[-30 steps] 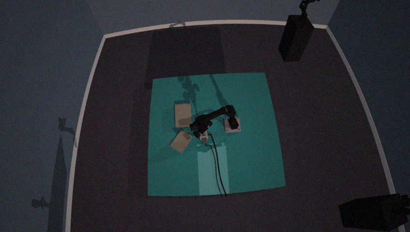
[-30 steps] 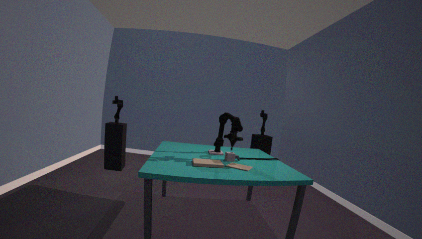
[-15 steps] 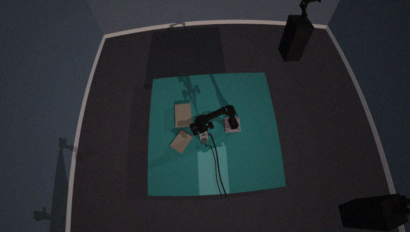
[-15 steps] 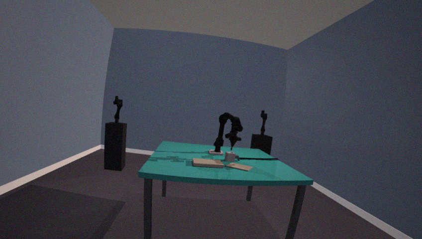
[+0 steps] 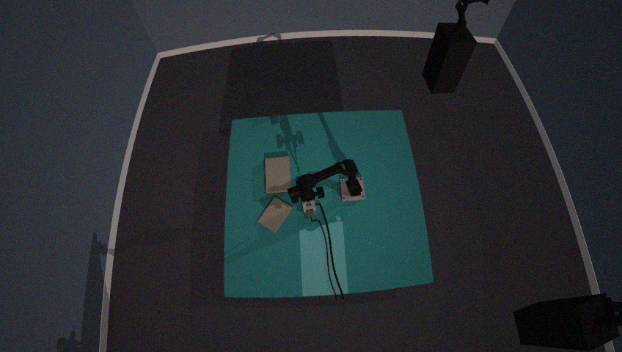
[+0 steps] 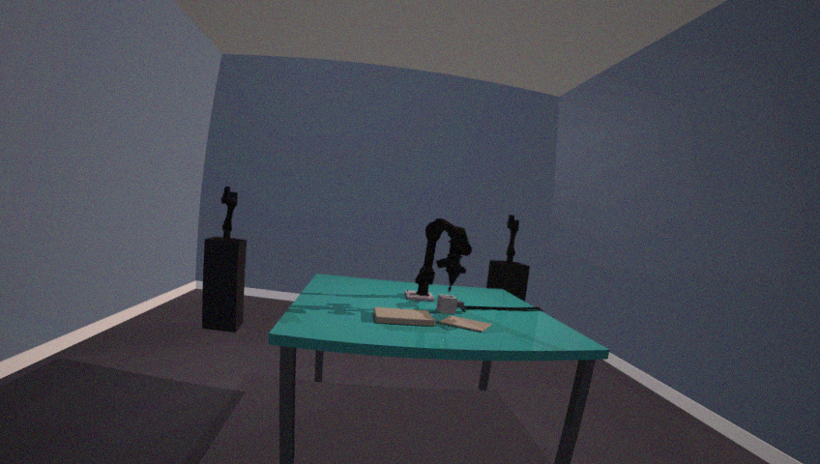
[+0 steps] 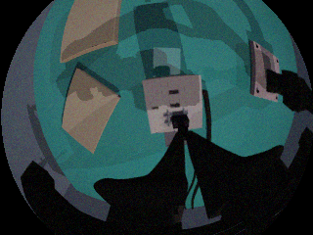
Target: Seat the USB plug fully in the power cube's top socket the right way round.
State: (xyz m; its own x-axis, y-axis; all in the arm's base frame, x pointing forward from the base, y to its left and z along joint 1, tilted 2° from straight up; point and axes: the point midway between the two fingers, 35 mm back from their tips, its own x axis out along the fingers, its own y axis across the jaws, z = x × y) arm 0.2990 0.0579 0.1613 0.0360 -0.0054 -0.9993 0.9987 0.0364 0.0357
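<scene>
My gripper tip is 20 mm above the dark USB plug. From my gripper tip the other things lie so: thick tan board: 260 mm to the right, 170 mm ahead, 120 mm below; then thin tan board: 220 mm ahead, 130 mm below, 10 mm to the left.
</scene>
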